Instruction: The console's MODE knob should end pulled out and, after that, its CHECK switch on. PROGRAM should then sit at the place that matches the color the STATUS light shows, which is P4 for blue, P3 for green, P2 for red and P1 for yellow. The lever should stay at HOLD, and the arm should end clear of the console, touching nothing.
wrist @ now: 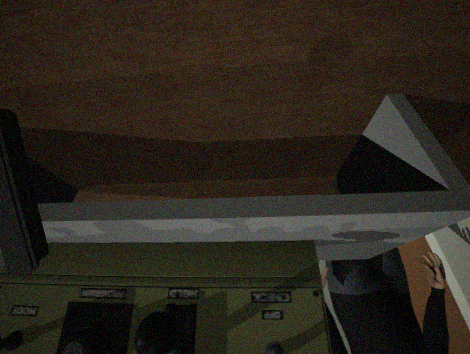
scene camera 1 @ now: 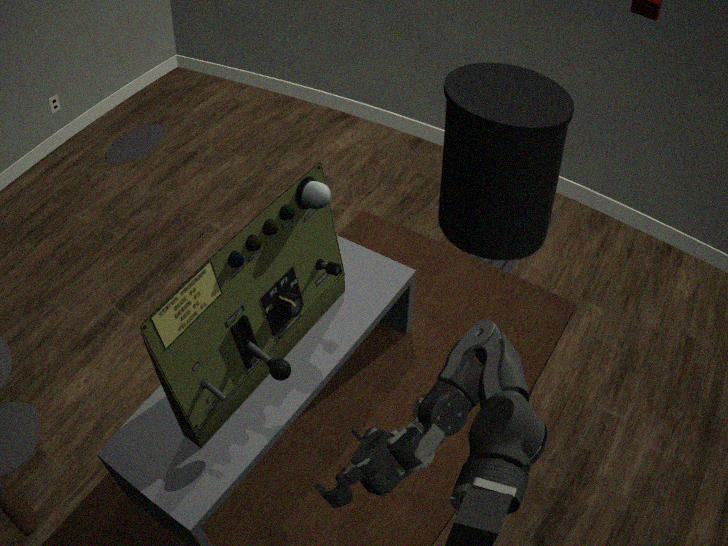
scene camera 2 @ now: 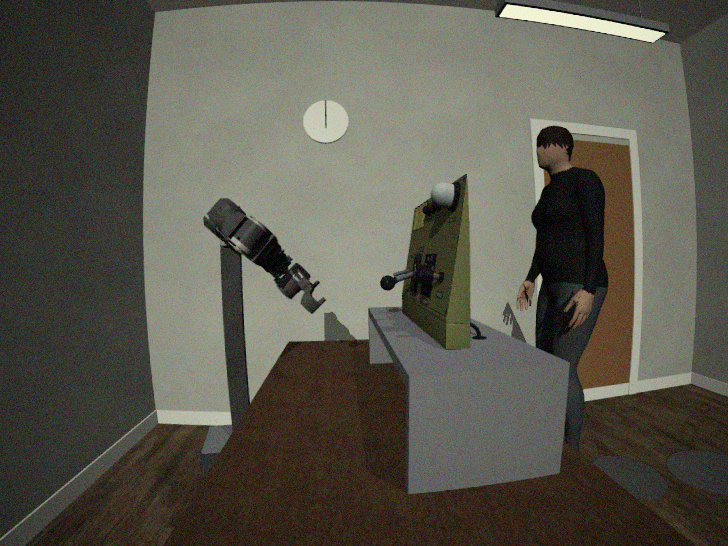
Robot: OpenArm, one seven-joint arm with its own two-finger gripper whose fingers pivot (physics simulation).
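Note:
The green console (scene camera 1: 246,293) (scene camera 2: 455,293) (wrist: 220,265) stands tilted. The MODE knob (scene camera 1: 329,267) stands off the panel; its exact travel is unclear. The CHECK switch (scene camera 1: 212,389) (wrist: 274,348) points downward, toward the OFF label (wrist: 272,315). The PROGRAM knob (scene camera 1: 288,302) has a yellow mark pointing up-left in scene camera 1; its label is too blurred to tell. The lever (scene camera 1: 278,369) (scene camera 2: 387,282) (wrist: 155,334) lies toward HOLD (wrist: 183,293). The small lamps look dark, the big dome (scene camera 1: 316,194) (scene camera 2: 443,194) whitish; no clear status colour shows. My gripper (scene camera 1: 336,458) (scene camera 2: 319,292) is open, away from the console, touching nothing.
The console stands on a grey bench (scene camera 1: 376,267) (scene camera 2: 488,423) (wrist: 200,209). A black drum (scene camera 1: 502,182) stands at the back right in scene camera 1. A person (scene camera 2: 567,229) stands behind the console, beside a door (scene camera 2: 608,264). A yellow chart (scene camera 1: 186,305) is on the panel.

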